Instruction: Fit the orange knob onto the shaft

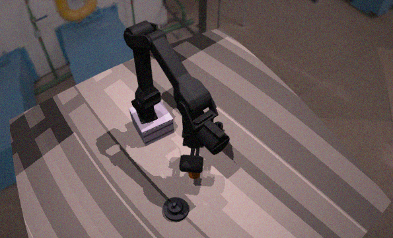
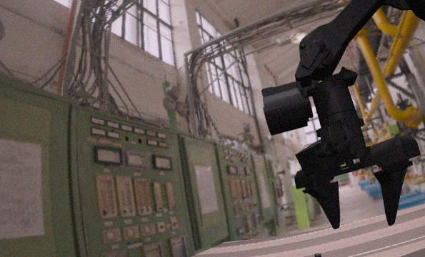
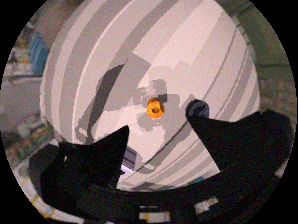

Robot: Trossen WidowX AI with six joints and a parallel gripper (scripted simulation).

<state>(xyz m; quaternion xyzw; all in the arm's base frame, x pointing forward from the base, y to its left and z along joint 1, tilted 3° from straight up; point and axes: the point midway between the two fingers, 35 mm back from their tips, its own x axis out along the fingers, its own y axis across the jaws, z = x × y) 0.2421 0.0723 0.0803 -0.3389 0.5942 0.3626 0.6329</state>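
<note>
The orange knob is 9 cm below my gripper tip. Also, from my gripper tip: round pedestal 10 cm ahead, 12 cm to the right, 9 cm below.
</note>
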